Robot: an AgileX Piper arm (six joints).
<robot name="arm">
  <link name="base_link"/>
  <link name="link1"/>
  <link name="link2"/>
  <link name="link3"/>
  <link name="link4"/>
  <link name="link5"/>
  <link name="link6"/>
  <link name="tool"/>
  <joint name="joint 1" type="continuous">
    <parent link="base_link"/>
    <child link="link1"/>
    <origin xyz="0 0 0.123"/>
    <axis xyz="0 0 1"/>
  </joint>
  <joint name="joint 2" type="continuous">
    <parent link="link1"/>
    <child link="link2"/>
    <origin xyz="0 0 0"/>
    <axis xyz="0 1 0"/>
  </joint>
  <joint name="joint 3" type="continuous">
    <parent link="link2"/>
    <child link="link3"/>
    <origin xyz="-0.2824 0 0.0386"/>
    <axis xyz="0 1 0"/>
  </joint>
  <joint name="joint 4" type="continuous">
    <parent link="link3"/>
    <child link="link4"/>
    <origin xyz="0.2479 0 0.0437"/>
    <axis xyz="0.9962 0 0.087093"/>
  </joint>
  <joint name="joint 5" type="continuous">
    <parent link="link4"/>
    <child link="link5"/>
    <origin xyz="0 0 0"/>
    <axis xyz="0 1 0"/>
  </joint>
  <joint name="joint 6" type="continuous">
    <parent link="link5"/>
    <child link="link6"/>
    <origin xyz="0.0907 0 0.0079"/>
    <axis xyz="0.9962 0 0.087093"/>
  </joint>
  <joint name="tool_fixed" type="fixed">
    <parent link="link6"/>
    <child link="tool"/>
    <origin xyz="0 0 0" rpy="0 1.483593 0"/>
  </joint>
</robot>
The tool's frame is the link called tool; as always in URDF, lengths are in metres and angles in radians. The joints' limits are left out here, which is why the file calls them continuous.
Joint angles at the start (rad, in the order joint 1, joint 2, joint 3, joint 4, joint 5, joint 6): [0.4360 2.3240 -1.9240 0.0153 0.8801 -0.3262]
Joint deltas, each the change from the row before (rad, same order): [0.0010 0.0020 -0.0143 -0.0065 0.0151 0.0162]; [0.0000 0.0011 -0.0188 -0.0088 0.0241 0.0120]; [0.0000 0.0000 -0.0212 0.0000 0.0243 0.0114]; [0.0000 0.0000 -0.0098 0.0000 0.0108 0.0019]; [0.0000 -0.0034 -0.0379 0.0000 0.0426 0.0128]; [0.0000 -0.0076 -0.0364 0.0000 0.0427 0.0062]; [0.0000 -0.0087 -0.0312 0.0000 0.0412 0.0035]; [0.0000 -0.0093 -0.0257 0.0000 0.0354 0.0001]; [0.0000 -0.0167 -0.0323 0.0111 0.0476 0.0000]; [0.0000 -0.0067 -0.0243 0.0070 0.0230 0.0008]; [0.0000 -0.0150 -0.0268 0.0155 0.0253 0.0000]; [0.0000 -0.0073 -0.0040 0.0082 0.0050 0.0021]
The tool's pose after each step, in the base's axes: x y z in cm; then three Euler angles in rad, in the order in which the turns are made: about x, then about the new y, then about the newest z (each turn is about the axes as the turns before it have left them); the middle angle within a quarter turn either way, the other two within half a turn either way. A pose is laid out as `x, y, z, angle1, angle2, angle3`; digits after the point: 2 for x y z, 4 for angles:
45.37, 21.26, 16.42, -2.9700, 0.3353, 2.3697
45.44, 21.23, 16.81, -2.9795, 0.3326, 2.3793
45.51, 21.26, 17.32, -2.9810, 0.3299, 2.3912
45.54, 21.27, 17.56, -2.9814, 0.3290, 2.3933
45.61, 21.31, 18.66, -2.9821, 0.3278, 2.4063
45.60, 21.30, 19.94, -2.9814, 0.3290, 2.4123
45.50, 21.25, 21.13, -2.9821, 0.3278, 2.4160
45.36, 21.19, 22.21, -2.9823, 0.3274, 2.4161
45.02, 21.13, 23.80, -2.9720, 0.3241, 2.4172
44.90, 21.14, 24.75, -2.9619, 0.3283, 2.4171
44.62, 21.16, 26.18, -2.9401, 0.3364, 2.4146
44.48, 21.17, 26.63, -2.9297, 0.3385, 2.4157

